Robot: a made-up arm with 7 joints. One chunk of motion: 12 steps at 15 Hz.
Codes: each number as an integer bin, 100 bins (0 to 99) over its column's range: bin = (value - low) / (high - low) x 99, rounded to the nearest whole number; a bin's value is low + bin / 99 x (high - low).
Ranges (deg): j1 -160..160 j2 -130..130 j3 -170.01..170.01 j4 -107..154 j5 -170.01..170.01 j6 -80.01..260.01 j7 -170.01..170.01
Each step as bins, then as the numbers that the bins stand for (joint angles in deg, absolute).
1 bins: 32 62 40 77 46 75 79
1 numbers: -56.57 32.83 -32.63 96.00 -12.02 177.58 101.32
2 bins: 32 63 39 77 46 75 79
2 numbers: -56.57 35.45 -36.06 96.00 -12.02 177.58 101.32
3 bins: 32 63 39 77 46 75 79
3 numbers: -56.57 35.45 -36.06 96.00 -12.02 177.58 101.32
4 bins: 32 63 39 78 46 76 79
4 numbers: -56.57 35.45 -36.06 98.64 -12.02 181.02 101.32
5 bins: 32 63 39 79 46 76 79
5 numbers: -56.57 35.45 -36.06 101.27 -12.02 181.02 101.32
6 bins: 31 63 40 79 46 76 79
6 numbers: -59.80 35.45 -32.63 101.27 -12.02 181.02 101.32
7 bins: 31 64 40 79 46 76 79
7 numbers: -59.80 38.08 -32.63 101.27 -12.02 181.02 101.32
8 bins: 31 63 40 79 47 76 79
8 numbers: -59.80 35.45 -32.63 101.27 -8.59 181.02 101.32
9 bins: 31 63 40 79 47 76 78
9 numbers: -59.80 35.45 -32.63 101.27 -8.59 181.02 97.88
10 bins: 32 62 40 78 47 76 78
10 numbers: -56.57 32.83 -32.63 98.64 -8.59 181.02 97.88
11 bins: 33 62 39 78 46 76 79
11 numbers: -53.33 32.83 -36.06 98.64 -12.02 181.02 101.32
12 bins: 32 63 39 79 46 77 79
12 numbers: -56.57 35.45 -36.06 101.27 -12.02 184.45 101.32
